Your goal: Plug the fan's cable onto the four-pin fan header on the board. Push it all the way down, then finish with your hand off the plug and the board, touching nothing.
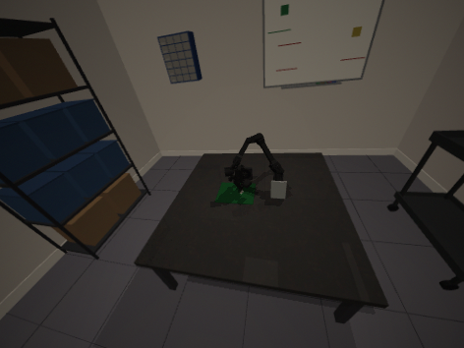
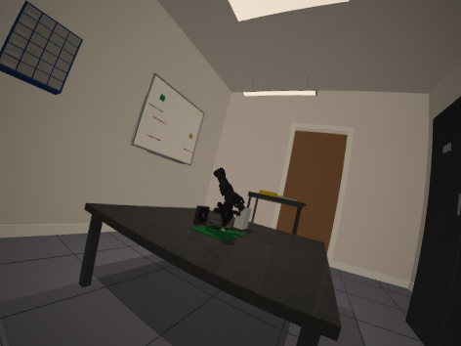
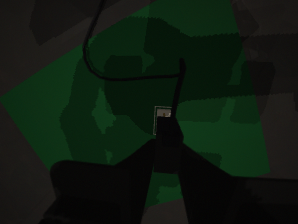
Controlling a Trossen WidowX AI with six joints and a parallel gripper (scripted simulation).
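The black plug lies 10 mm to the right of my gripper tip and 10 mm above it. Round my gripper tip: green board 60 mm below, 40 mm ahead; black fan 190 mm to the right, 10 mm ahead, 10 mm above.
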